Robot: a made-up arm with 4 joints.
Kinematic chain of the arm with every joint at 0, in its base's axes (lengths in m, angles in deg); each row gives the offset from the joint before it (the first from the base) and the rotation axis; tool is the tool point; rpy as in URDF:
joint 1: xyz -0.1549 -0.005 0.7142 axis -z
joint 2: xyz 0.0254 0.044 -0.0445 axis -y
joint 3: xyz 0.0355 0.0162 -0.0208 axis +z
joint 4: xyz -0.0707 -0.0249 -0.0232 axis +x
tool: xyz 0.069 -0.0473 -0.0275 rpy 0 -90 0
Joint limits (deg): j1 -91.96..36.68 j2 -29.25..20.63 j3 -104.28..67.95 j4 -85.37..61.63
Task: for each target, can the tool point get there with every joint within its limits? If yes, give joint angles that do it. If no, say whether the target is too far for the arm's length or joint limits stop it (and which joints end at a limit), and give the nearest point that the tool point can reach.
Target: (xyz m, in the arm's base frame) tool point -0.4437 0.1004 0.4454
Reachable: no: too far | nearest point -0.2287 0.0484 0.5782 | short by 0.258 m
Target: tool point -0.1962 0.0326 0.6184
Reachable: yes | joints -14.05 -17.49 -78.22 -6.61
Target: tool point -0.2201 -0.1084 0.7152
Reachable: no: joint limits stop it (at a limit: joint 1, joint 2) | nearest point -0.2180 -0.0371 0.6597 | short by 0.090 m
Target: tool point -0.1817 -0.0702 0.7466
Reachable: no: joint limits stop it (at a limit: joint 1, joint 2) | nearest point -0.1997 -0.0221 0.6711 | short by 0.091 m
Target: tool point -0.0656 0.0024 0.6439
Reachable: yes | joints -15.08 10.92 16.77 -37.24
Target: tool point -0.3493 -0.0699 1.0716
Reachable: no: too far | nearest point -0.2318 -0.0033 0.6786 | short by 0.416 m
